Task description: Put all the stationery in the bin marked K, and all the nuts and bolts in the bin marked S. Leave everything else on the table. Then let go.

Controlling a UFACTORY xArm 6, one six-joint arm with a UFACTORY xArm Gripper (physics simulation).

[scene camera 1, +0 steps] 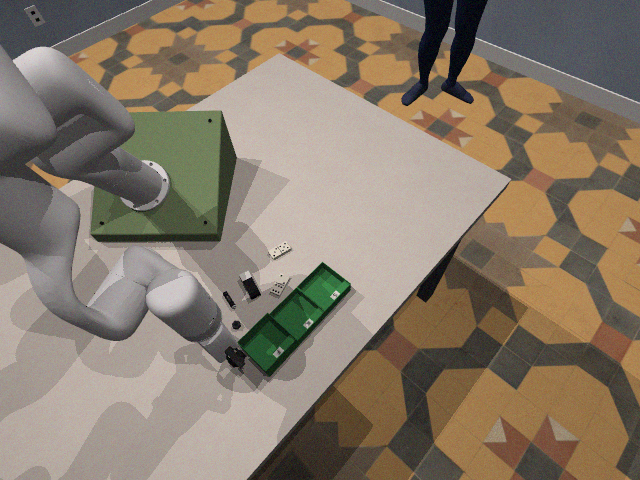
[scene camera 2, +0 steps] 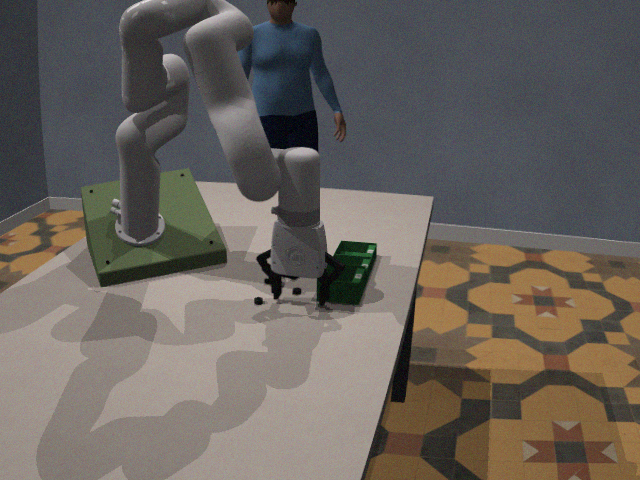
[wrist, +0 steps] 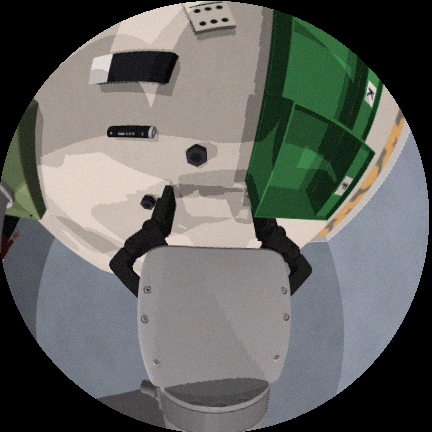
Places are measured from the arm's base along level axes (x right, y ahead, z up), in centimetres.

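Pixels of known places: gripper, fingertip midpoint: (scene camera 2: 300, 299) (wrist: 215, 196); arm's base at its link origin: (scene camera 1: 145, 186) (scene camera 2: 139, 227).
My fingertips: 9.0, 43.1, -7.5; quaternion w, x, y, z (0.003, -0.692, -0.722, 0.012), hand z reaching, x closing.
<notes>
For each thing: its middle in the pictures, then the offset to it from my fingertips, as dx, dy, dz. "pt": a spot on its surface instead.
- bolt at the middle of its body: (wrist: 196, 154) (scene camera 2: 296, 291) (scene camera 1: 236, 324) -4.3, -2.1, -0.4
- second dark hex piece at the middle of its body: (wrist: 147, 202) (scene camera 2: 258, 300) +2.2, -7.9, -0.4
- eraser at the middle of its body: (wrist: 127, 66) (scene camera 1: 250, 284) -12.2, -7.5, -0.2
- K bin at the middle of its body: (scene camera 2: 349, 266) (scene camera 1: 297, 314) -14.9, +6.0, +1.5
- S bin at a spot on its surface: (scene camera 1: 320, 284) pt -23.6, +3.8, -0.1
- black battery at the middle of its body: (wrist: 130, 131) (scene camera 1: 229, 300) -6.6, -7.8, -0.3
A dark hex nut or bolt (scene camera 1: 236, 324) (scene camera 2: 296, 291) (wrist: 196, 155) lies on the table just ahead of my gripper, near the F bin. A second dark hex piece (scene camera 2: 258, 300) (wrist: 148, 202) lies outside my left finger in the wrist view; it is hidden in scene camera 1. An eraser (scene camera 1: 250, 284) (wrist: 135, 67) with a black sleeve and white end lies farther off. The K bin (scene camera 1: 294, 312) (wrist: 315, 65) is the middle compartment, and the S bin (scene camera 1: 320, 284) is the far one. My gripper (scene camera 1: 235, 356) (scene camera 2: 300, 299) (wrist: 215, 196) is open and empty, low over the table.
The F bin (scene camera 1: 263, 348) (wrist: 300, 165) stands close beside my right finger in the wrist view. A black battery (scene camera 1: 229, 299) (wrist: 131, 132) lies between the eraser and the hex pieces. Two dominoes lie beyond, one (scene camera 1: 280, 250) farther off and one (scene camera 1: 279, 285) (wrist: 212, 17) near the bins.
</notes>
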